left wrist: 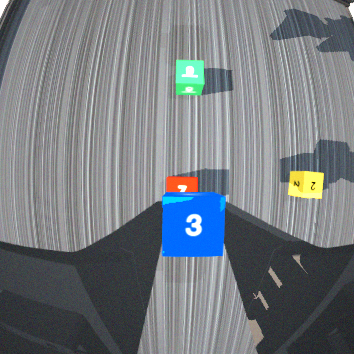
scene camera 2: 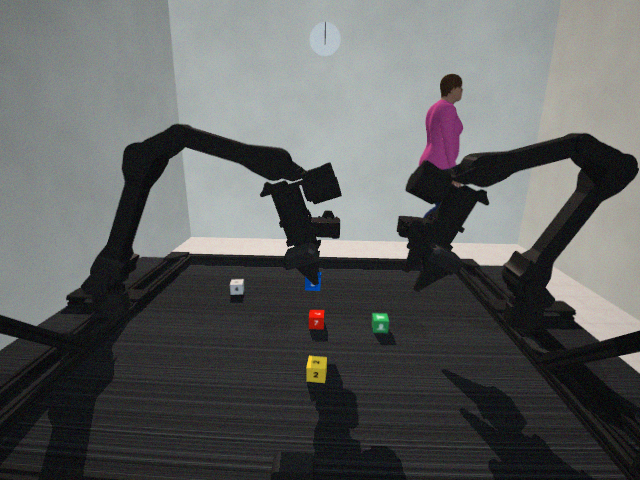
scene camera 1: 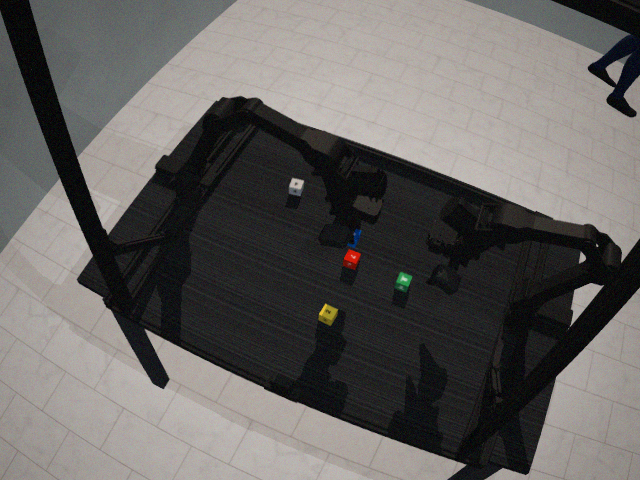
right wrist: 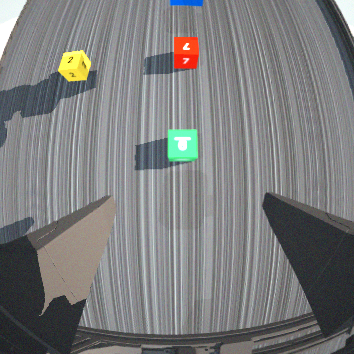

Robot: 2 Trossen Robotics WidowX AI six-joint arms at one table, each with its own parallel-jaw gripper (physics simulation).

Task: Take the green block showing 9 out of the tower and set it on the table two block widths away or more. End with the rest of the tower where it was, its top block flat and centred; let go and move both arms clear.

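Frame: origin at the left arm's base, x right, y ahead, z up, level; centimetres.
Where they show: left gripper, fingertip midpoint: [left wrist: 191, 208] [scene camera 2: 316, 280] [scene camera 1: 354, 237]; right gripper, fingertip midpoint: [scene camera 2: 410, 280] [scene camera 1: 433, 267] [right wrist: 191, 201]; left arm's base at its link origin: [scene camera 2: 112, 310] [scene camera 1: 188, 195]; right arm's base at its link origin: [scene camera 2: 522, 323] [scene camera 1: 516, 323].
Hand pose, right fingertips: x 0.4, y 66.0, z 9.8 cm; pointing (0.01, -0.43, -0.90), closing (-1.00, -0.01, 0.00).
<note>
Things, the pixels of their top centre, and the offset from my right fingertips.
- green block at its top centre: [right wrist: 182, 143] [left wrist: 189, 71] [scene camera 2: 380, 317] [scene camera 1: 404, 279] dz -8.8, dx +0.1, dy -5.6 cm
- red 7 block at its top centre: [left wrist: 181, 191] [right wrist: 185, 45] [scene camera 2: 316, 313] [scene camera 1: 352, 256] dz -8.8, dx -0.6, dy -19.4 cm
- blue 3 block at its top centre: [left wrist: 193, 228] [scene camera 2: 313, 274] [scene camera 1: 352, 233] dz +0.7, dx -0.3, dy -20.2 cm
- yellow 2 block at its top centre: [left wrist: 312, 184] [right wrist: 69, 59] [scene camera 2: 317, 362] [scene camera 1: 328, 311] dz -8.8, dx +15.8, dy -18.5 cm
- white 4 block at its top centre: [scene camera 1: 296, 183] [scene camera 2: 236, 281] dz -8.8, dx -15.6, dy -41.3 cm
The green block [scene camera 1: 403, 282] [scene camera 2: 380, 322] [left wrist: 190, 76] [right wrist: 182, 145] stands flat on the table, more than two block widths from the red block. The red 7 block [scene camera 1: 352, 259] [scene camera 2: 316, 319] [left wrist: 182, 184] [right wrist: 186, 53] stands alone on the table, nothing on top. My left gripper [scene camera 2: 311, 279] [left wrist: 191, 208] is shut on the blue 3 block [scene camera 1: 354, 238] [right wrist: 186, 2] and holds it in the air, behind the red block in scene camera 2. My right gripper [scene camera 1: 431, 264] [scene camera 2: 413, 279] [right wrist: 191, 201] is open and empty, raised clear of the green block.
A yellow 2 block [scene camera 1: 328, 314] [scene camera 2: 316, 369] [left wrist: 306, 184] [right wrist: 75, 65] stands on the table in front of the red block in scene camera 2. A white 4 block [scene camera 1: 296, 187] [scene camera 2: 236, 286] stands at the back left. A person [scene camera 2: 442, 134] stands behind the table.
</note>
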